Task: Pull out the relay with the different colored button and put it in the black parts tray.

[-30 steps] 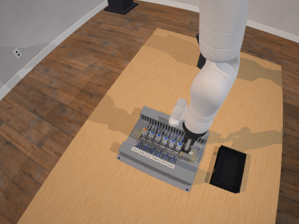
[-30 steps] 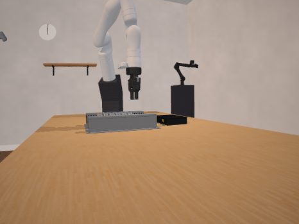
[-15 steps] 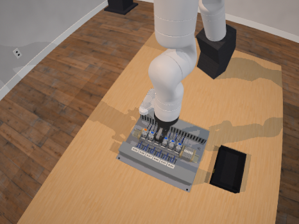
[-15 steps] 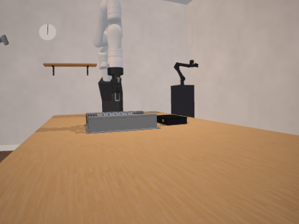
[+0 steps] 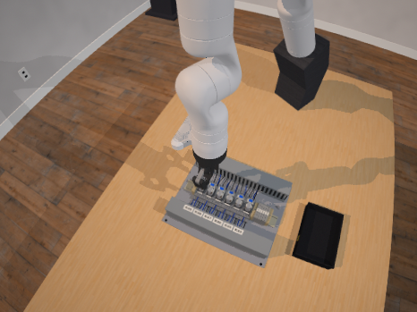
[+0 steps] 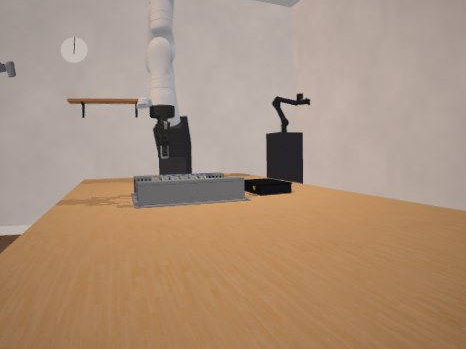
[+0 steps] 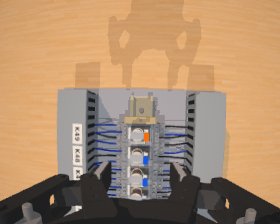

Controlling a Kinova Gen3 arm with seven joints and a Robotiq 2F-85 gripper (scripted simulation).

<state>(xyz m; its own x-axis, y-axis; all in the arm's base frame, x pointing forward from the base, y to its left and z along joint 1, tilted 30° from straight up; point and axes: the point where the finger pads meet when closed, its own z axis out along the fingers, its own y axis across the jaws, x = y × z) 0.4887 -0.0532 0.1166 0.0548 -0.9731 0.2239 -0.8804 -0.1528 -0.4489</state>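
My hand is 9 cm above the relay, 2 cm to the left of it and 1 cm short of it. Round my hand: black parts tray: 34 cm to the left, 12 cm below, 2 cm behind.
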